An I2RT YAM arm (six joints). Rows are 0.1 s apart.
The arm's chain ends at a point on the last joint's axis. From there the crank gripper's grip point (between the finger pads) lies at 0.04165 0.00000 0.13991 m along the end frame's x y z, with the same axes.
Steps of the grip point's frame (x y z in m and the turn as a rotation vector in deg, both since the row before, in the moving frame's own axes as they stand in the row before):
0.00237, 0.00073, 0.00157, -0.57, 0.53, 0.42
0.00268, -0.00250, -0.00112, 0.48, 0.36, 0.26
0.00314, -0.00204, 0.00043, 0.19, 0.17, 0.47
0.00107, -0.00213, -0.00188, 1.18, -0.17, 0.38
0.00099, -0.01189, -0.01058, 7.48, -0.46, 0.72
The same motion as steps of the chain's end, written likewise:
0.00108, -0.00097, 0.00197, -0.57, 0.53, 0.42
0.00180, -0.00152, -0.00085, 0.48, 0.36, 0.26
0.00272, -0.00192, 0.00055, 0.19, 0.17, 0.47
0.00148, 0.00048, -0.00198, 1.18, -0.17, 0.38
0.00200, 0.00583, -0.00975, 7.48, -0.46, 0.72

